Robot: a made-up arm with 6 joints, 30 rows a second.
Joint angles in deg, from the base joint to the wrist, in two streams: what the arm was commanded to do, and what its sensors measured. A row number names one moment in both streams.
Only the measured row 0 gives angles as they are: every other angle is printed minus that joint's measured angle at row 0.
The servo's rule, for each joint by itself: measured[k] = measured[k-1] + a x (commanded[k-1-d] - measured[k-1]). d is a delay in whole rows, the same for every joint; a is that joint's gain. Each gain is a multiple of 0.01, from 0.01 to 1. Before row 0 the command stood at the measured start. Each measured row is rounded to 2 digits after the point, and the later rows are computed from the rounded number. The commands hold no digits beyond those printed.
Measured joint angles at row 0: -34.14 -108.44 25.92 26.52 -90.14 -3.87
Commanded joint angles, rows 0 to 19: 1.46 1.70 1.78 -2.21 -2.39 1.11; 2.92 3.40 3.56 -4.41 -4.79 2.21; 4.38 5.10 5.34 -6.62 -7.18 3.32; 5.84 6.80 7.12 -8.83 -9.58 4.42; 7.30 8.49 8.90 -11.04 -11.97 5.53; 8.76 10.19 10.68 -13.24 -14.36 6.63; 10.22 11.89 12.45 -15.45 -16.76 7.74; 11.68 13.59 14.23 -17.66 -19.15 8.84; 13.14 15.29 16.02 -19.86 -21.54 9.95; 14.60 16.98 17.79 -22.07 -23.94 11.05; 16.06 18.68 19.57 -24.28 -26.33 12.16; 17.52 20.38 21.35 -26.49 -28.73 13.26; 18.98 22.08 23.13 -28.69 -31.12 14.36; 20.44 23.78 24.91 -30.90 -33.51 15.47; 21.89 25.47 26.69 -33.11 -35.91 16.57; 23.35 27.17 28.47 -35.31 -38.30 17.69; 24.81 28.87 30.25 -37.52 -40.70 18.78; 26.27 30.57 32.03 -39.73 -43.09 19.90; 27.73 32.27 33.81 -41.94 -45.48 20.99; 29.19 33.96 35.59 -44.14 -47.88 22.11
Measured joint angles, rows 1 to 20: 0.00 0.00 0.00 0.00 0.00 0.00; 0.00 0.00 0.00 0.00 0.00 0.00; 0.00 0.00 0.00 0.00 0.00 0.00; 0.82 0.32 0.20 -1.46 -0.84 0.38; 2.00 0.91 0.57 -3.41 -2.22 1.00; 3.33 1.71 1.09 -5.53 -3.96 1.79; 4.74 2.68 1.75 -7.71 -5.93 2.68; 6.17 3.78 2.54 -9.91 -8.04 3.65; 7.62 5.00 3.44 -12.11 -10.25 4.66; 9.08 6.31 4.43 -14.31 -12.53 5.71; 10.54 7.69 5.51 -16.52 -14.85 6.77; 12.00 9.13 6.67 -18.72 -17.19 7.85; 13.46 10.62 7.89 -20.93 -19.55 8.94; 14.92 12.15 9.17 -23.14 -21.92 10.03; 16.38 13.71 10.51 -25.35 -24.30 11.13; 17.84 15.30 11.90 -27.55 -26.69 12.23; 19.30 16.91 13.33 -29.76 -29.08 13.33; 20.75 18.54 14.80 -31.97 -31.47 14.43; 22.21 20.18 16.30 -34.17 -33.86 15.54; 23.67 21.83 17.83 -36.38 -36.25 16.64
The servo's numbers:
d 3
a 0.56 0.19 0.11 0.66 0.35 0.34

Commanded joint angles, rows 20 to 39: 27.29 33.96 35.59 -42.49 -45.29 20.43; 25.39 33.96 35.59 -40.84 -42.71 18.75; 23.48 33.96 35.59 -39.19 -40.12 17.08; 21.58 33.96 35.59 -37.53 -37.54 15.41; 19.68 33.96 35.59 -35.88 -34.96 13.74; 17.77 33.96 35.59 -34.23 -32.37 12.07; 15.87 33.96 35.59 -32.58 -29.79 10.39; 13.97 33.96 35.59 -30.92 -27.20 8.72; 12.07 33.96 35.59 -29.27 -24.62 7.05; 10.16 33.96 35.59 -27.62 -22.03 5.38; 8.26 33.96 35.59 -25.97 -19.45 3.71; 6.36 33.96 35.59 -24.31 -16.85 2.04; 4.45 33.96 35.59 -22.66 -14.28 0.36; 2.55 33.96 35.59 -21.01 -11.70 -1.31; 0.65 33.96 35.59 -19.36 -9.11 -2.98; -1.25 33.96 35.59 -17.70 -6.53 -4.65; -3.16 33.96 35.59 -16.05 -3.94 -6.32; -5.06 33.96 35.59 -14.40 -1.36 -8.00; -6.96 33.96 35.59 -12.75 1.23 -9.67; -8.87 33.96 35.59 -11.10 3.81 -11.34
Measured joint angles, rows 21 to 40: 25.13 23.49 19.39 -38.59 -38.64 17.75; 26.59 25.16 20.98 -40.80 -41.03 18.85; 28.05 26.83 22.59 -43.00 -43.43 19.96; 27.62 28.18 24.02 -42.66 -44.08 20.12; 26.37 29.28 25.29 -41.46 -43.60 19.65; 24.75 30.17 26.42 -39.96 -42.38 18.78; 22.97 30.89 27.43 -38.36 -40.69 17.63; 21.13 31.47 28.33 -36.72 -38.68 16.31; 19.25 31.94 29.13 -35.08 -36.47 14.87; 17.36 32.32 29.84 -33.43 -34.13 13.35; 15.46 32.63 30.47 -31.77 -31.70 11.78; 13.56 32.88 31.03 -30.12 -29.22 10.17; 11.66 33.09 31.53 -28.47 -26.70 8.54; 9.76 33.26 31.98 -26.82 -24.16 6.90; 7.86 33.39 32.38 -25.16 -21.60 5.25; 5.95 33.50 32.73 -23.51 -19.04 3.59; 4.05 33.59 33.04 -21.86 -16.47 1.92; 2.15 33.66 33.32 -20.21 -13.89 0.25; 0.25 33.72 33.57 -18.55 -11.31 -1.42; -1.66 33.77 33.79 -16.90 -8.73 -3.09
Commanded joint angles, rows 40 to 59: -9.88 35.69 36.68 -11.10 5.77 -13.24; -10.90 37.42 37.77 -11.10 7.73 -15.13; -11.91 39.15 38.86 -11.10 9.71 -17.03; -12.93 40.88 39.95 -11.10 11.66 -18.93; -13.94 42.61 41.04 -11.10 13.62 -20.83; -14.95 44.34 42.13 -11.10 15.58 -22.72; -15.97 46.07 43.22 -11.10 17.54 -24.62; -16.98 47.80 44.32 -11.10 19.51 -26.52; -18.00 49.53 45.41 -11.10 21.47 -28.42; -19.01 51.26 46.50 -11.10 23.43 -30.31; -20.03 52.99 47.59 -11.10 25.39 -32.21; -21.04 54.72 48.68 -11.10 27.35 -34.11; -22.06 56.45 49.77 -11.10 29.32 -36.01; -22.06 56.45 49.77 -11.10 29.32 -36.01; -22.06 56.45 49.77 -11.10 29.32 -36.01; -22.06 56.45 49.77 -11.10 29.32 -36.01; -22.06 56.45 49.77 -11.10 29.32 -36.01; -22.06 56.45 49.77 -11.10 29.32 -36.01; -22.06 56.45 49.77 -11.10 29.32 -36.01; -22.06 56.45 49.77 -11.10 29.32 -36.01
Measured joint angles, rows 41 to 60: -3.56 33.81 33.99 -15.25 -6.15 -4.76; -5.46 33.84 34.17 -13.60 -3.57 -6.43; -7.37 33.86 34.33 -11.95 -0.99 -8.10; -8.78 34.21 34.59 -11.39 1.38 -9.85; -9.97 34.82 34.94 -11.20 3.60 -11.65; -11.06 35.64 35.37 -11.13 5.74 -13.48; -12.11 36.64 35.87 -11.11 7.81 -15.33; -13.13 37.77 36.44 -11.10 9.84 -17.20; -14.15 39.02 37.07 -11.10 11.85 -19.08; -15.17 40.36 37.75 -11.10 13.84 -20.96; -16.18 41.77 38.47 -11.10 15.82 -22.85; -17.20 43.24 39.23 -11.10 17.80 -24.74; -18.21 44.76 40.03 -11.10 19.77 -26.63; -19.23 46.32 40.86 -11.10 21.74 -28.53; -20.24 47.92 41.72 -11.10 23.70 -30.43; -21.26 49.54 42.61 -11.10 25.67 -32.33; -21.71 50.85 43.40 -11.10 26.95 -33.58; -21.91 51.91 44.10 -11.10 27.78 -34.41; -21.99 52.77 44.72 -11.10 28.32 -34.95; -22.03 53.47 45.28 -11.10 28.67 -35.31
